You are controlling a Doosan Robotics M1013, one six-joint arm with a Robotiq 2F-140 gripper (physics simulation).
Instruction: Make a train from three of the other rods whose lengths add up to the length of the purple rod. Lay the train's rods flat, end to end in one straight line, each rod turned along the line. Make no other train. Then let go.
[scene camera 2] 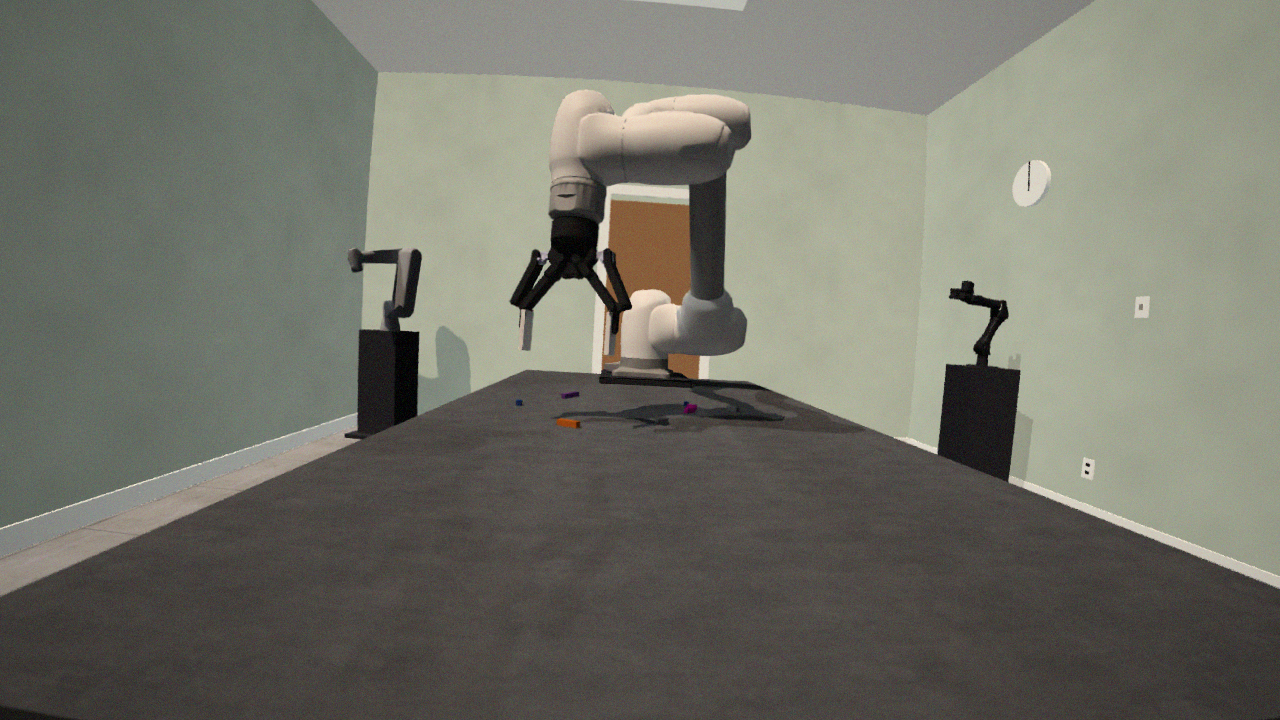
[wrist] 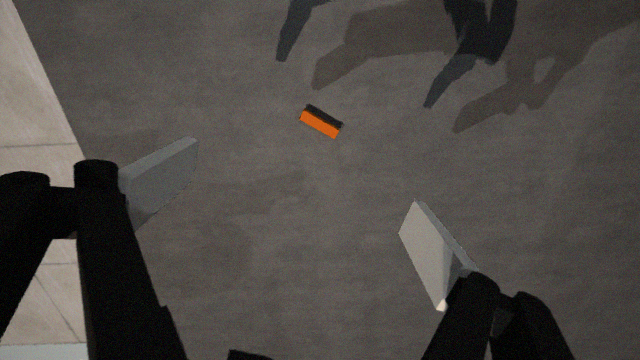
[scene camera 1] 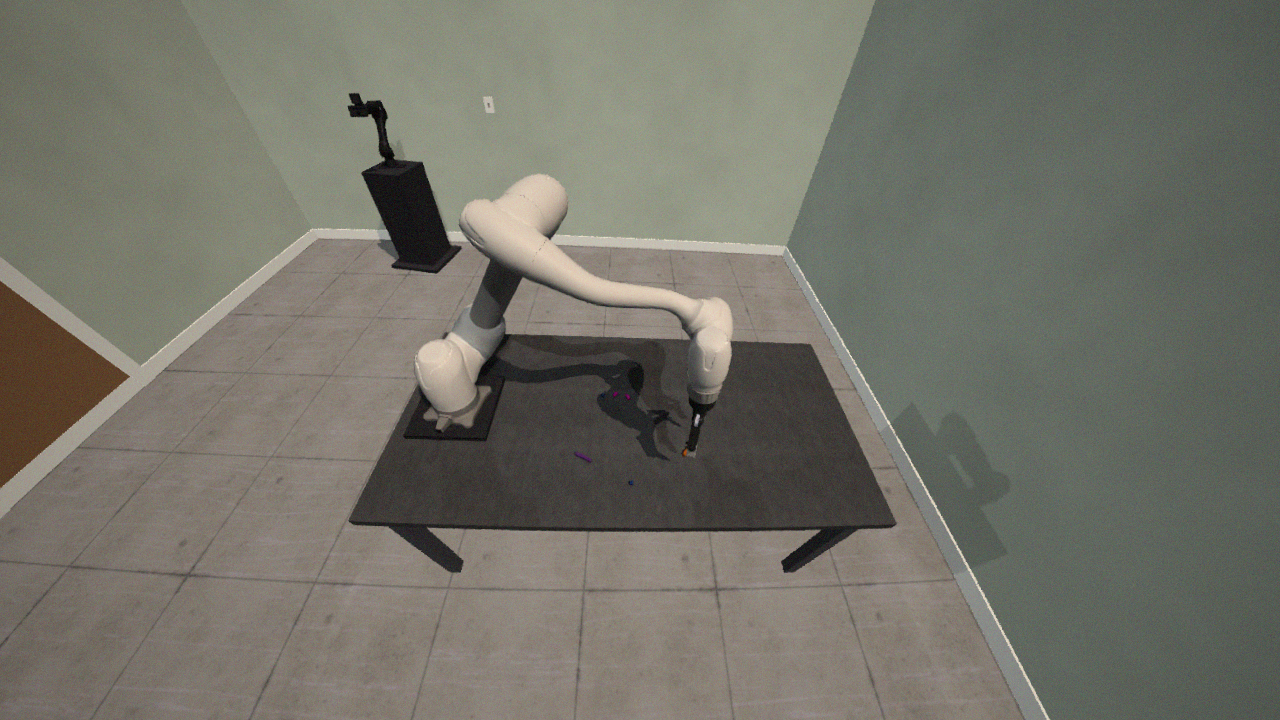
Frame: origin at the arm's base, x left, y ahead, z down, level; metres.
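Seen in the pictures: gripper, fingertip midpoint: [scene camera 2: 565, 352] [wrist: 305, 189]; arm's base at its link origin: [scene camera 2: 643, 374] [scene camera 1: 459, 403].
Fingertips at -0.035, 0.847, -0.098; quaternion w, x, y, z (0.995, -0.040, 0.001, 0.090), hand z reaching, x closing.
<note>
Offsets run from my fingertips to a thing's middle, as dx, dy, dz. "pt": to the spot under its first point. Level surfaces: height alone.
My gripper [scene camera 1: 691, 447] [scene camera 2: 567, 349] [wrist: 305, 189] is wide open and empty, above the orange rod. The orange rod @(+0.007, -0.014, +0.114) [scene camera 1: 685, 453] [scene camera 2: 568, 422] [wrist: 320, 124] lies flat, apart from the other rods; in the wrist view it is ahead of the fingertips. The purple rod @(-0.079, -0.353, +0.114) [scene camera 1: 582, 457] [scene camera 2: 570, 394] lies flat nearer the arm's base. A small blue rod @(-0.140, -0.181, +0.114) [scene camera 1: 631, 482] [scene camera 2: 519, 402] lies between them, closer to the table's long front edge. Two magenta rods @(+0.202, -0.300, +0.114) [scene camera 1: 615, 394] @(+0.198, -0.252, +0.114) [scene camera 1: 627, 396] lie apart in the arm's shadow. A second blue rod @(+0.189, -0.345, +0.114) [scene camera 2: 686, 402] shows behind magenta @(pt +0.200, -0.247, +0.110) [scene camera 2: 690, 408] in scene camera 2.
The dark table @(dz +0.120) [scene camera 1: 760, 501] [scene camera 2: 572, 582] carries the arm's base plate [scene camera 1: 447, 437] [scene camera 2: 644, 379] at one end. The arm's shadow falls over part of the table and makes small things there hard to see. Dark pedestals with other arms stand on the floor away from the table.
</note>
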